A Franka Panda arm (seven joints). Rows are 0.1 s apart.
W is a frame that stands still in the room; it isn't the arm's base.
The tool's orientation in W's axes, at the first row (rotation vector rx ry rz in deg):
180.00 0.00 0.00
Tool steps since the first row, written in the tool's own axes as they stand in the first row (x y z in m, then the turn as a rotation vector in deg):
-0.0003 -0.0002 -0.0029 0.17 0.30 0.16
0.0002 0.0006 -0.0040 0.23 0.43 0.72
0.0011 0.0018 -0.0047 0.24 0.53 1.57
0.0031 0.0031 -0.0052 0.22 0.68 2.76
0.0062 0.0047 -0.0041 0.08 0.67 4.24
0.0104 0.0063 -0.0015 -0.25 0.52 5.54
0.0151 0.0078 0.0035 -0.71 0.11 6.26
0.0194 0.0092 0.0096 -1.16 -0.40 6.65
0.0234 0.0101 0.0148 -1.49 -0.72 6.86
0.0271 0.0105 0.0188 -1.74 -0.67 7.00
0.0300 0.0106 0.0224 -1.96 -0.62 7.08
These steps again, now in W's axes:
-0.0003 0.0002 0.0029 0.17 -0.30 -0.16
0.0002 -0.0006 0.0040 0.23 -0.43 -0.72
0.0011 -0.0018 0.0047 0.24 -0.53 -1.57
0.0031 -0.0031 0.0052 0.22 -0.68 -2.76
0.0062 -0.0047 0.0041 0.08 -0.67 -4.24
0.0104 -0.0063 0.0015 -0.25 -0.52 -5.54
0.0151 -0.0078 -0.0035 -0.71 -0.11 -6.26
0.0194 -0.0092 -0.0096 -1.16 0.40 -6.65
0.0234 -0.0101 -0.0148 -1.49 0.72 -6.86
0.0271 -0.0105 -0.0188 -1.74 0.67 -7.00
0.0300 -0.0106 -0.0224 -1.96 0.62 -7.08

